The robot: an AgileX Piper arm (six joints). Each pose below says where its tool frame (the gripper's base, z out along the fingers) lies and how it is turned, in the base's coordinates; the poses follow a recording.
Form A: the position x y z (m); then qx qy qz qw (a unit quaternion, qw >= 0).
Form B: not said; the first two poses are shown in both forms.
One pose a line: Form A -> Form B
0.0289 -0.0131 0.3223 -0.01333 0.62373 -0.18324 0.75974 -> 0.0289 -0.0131 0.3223 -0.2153 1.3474 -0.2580
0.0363 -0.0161 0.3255 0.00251 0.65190 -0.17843 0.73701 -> 0.0363 -0.0161 0.3255 -0.2414 1.4202 -0.2337
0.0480 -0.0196 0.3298 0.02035 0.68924 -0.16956 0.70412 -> 0.0480 -0.0196 0.3298 -0.2658 1.5217 -0.2068
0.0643 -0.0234 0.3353 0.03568 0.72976 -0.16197 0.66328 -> 0.0643 -0.0234 0.3353 -0.2884 1.6385 -0.1907
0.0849 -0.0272 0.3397 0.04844 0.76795 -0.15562 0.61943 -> 0.0849 -0.0272 0.3397 -0.3091 1.7560 -0.1831
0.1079 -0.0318 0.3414 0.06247 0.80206 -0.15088 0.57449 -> 0.1079 -0.0318 0.3414 -0.3346 1.8696 -0.1791
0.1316 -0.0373 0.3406 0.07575 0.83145 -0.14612 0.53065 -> 0.1316 -0.0373 0.3406 -0.3596 1.9759 -0.1778
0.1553 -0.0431 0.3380 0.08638 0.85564 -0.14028 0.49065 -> 0.1553 -0.0431 0.3380 -0.3791 2.0705 -0.1779
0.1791 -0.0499 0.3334 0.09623 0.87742 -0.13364 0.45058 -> 0.1791 -0.0499 0.3334 -0.3976 2.1631 -0.1791
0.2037 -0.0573 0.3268 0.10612 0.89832 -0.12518 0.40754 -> 0.2037 -0.0573 0.3268 -0.4156 2.2607 -0.1804
